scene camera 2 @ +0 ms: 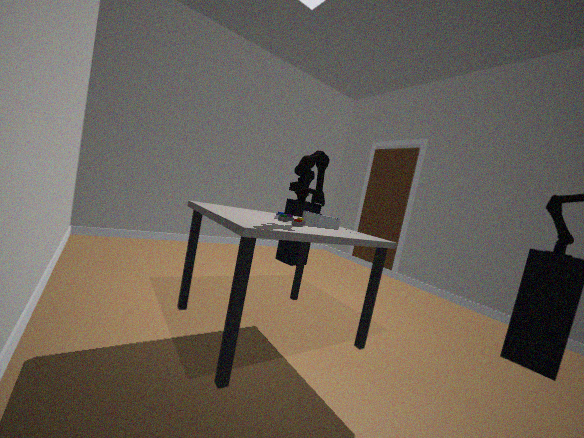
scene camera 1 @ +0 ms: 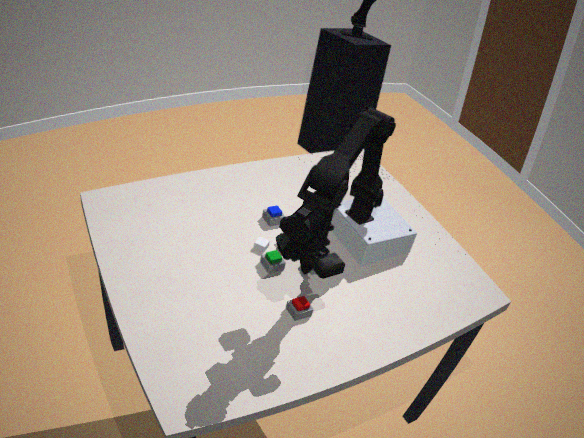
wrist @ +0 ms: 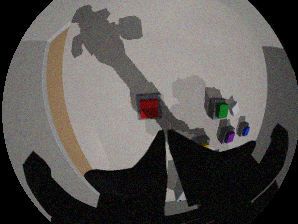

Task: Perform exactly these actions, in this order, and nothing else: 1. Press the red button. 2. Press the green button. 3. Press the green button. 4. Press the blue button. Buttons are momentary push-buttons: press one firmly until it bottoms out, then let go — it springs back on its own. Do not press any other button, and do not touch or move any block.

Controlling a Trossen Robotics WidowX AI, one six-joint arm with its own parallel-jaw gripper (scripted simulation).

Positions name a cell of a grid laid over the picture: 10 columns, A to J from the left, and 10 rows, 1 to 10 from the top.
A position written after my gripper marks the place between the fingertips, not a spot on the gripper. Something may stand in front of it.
Observation:
My gripper (scene camera 1: F7) is shut, with nothing in its grasp.
My gripper shows as well in the wrist view (wrist: F6).

